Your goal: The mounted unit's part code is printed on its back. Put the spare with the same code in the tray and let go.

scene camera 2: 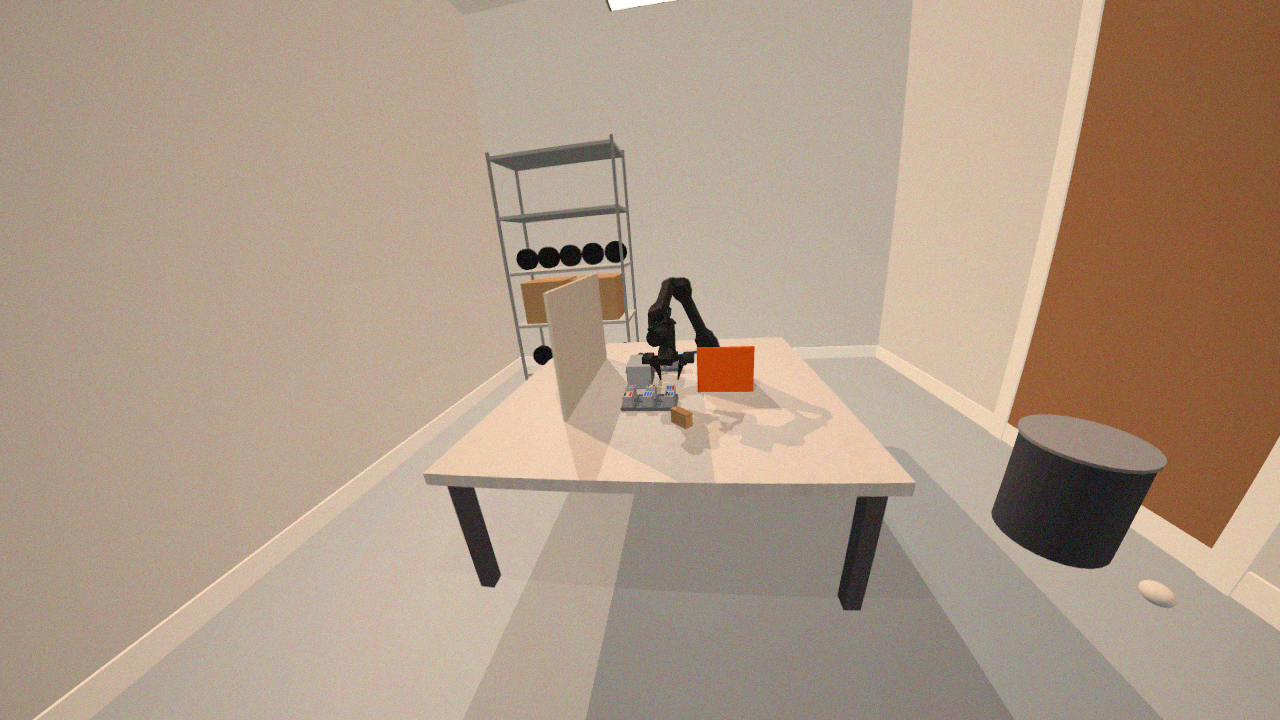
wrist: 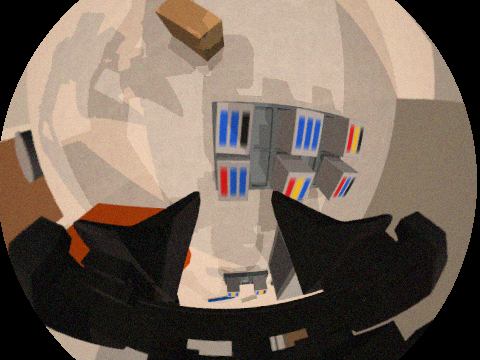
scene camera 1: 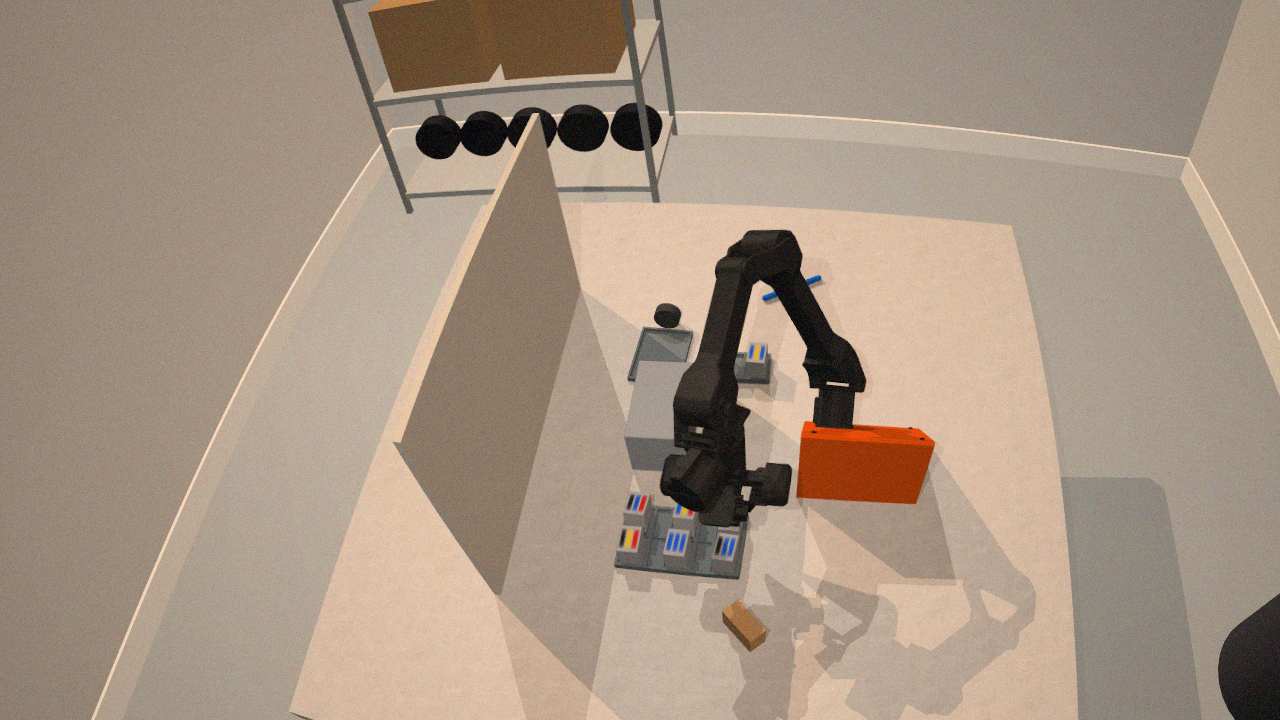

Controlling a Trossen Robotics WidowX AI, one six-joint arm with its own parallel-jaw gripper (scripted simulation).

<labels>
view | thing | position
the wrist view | my gripper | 236, 196
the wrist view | spare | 233, 171
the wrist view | spare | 299, 133
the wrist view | spare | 291, 176
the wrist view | spare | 234, 121
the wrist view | upright panel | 422, 173
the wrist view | mounted unit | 285, 282
</labels>
